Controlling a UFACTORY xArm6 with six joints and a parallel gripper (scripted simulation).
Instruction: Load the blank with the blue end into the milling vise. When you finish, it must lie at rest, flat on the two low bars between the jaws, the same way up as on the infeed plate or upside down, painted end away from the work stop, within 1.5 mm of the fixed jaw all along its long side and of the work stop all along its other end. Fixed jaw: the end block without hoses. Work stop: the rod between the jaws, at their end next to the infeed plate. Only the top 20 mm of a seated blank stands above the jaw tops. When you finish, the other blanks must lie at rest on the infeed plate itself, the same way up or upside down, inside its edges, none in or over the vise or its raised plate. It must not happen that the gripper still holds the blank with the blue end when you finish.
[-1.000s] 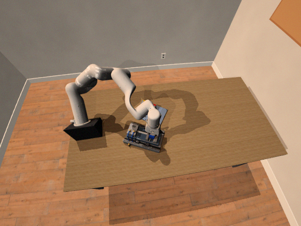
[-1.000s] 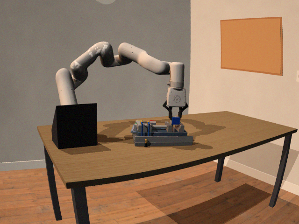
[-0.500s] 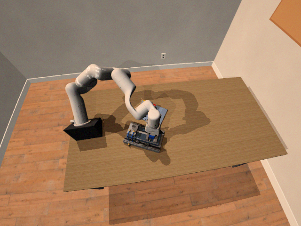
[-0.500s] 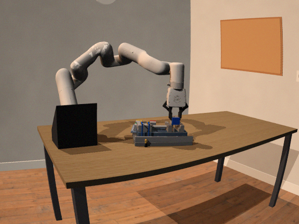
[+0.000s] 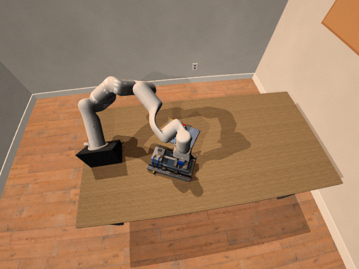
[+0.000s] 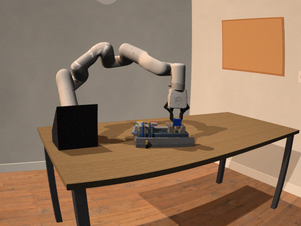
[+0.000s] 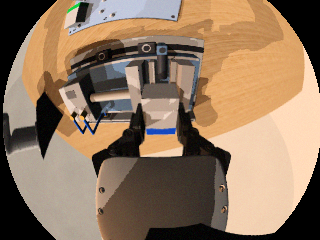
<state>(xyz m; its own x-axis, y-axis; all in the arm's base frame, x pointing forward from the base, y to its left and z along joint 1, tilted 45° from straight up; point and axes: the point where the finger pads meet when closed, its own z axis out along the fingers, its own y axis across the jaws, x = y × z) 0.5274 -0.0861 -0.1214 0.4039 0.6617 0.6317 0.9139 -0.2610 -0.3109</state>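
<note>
The blue-ended blank lies 20 mm below my hand. Also, from my hand: work stop rod (50 mm to the left, 50 mm below, 20 mm ahead); milling vise (100 mm below, 60 mm behind, 30 mm to the left); fixed jaw (60 mm below, 30 mm ahead, 10 mm to the right).
</note>
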